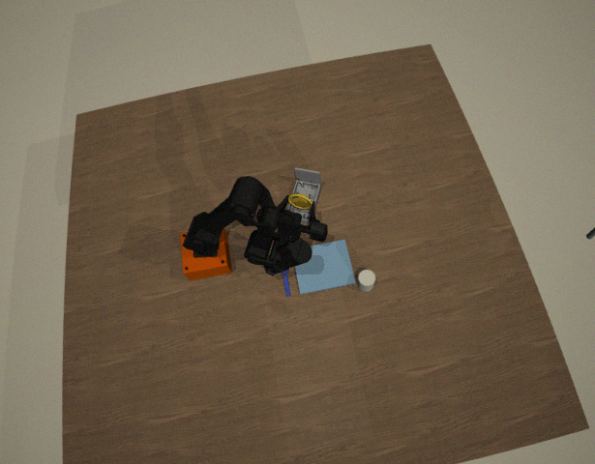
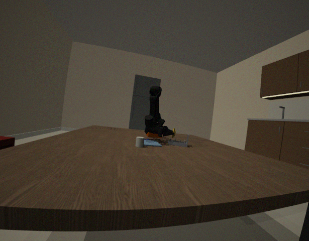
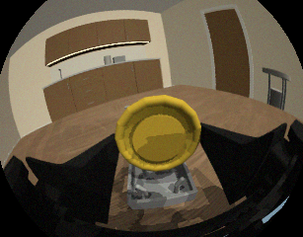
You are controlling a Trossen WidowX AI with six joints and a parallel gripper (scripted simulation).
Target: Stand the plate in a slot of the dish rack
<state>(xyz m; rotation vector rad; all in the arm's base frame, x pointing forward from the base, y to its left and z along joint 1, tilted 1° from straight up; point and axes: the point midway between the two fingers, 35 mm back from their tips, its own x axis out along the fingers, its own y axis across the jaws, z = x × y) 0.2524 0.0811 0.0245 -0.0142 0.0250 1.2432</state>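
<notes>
The dish rack is 3 cm to the left of my gripper tip and 6 cm below it. Also, from my gripper tip: yellow plate (1 cm to the right); then light blue mat (5 cm ahead, 17 cm to the right, 8 cm below); then blue spoon (6 cm behind, 20 cm to the right, 7 cm below).
</notes>
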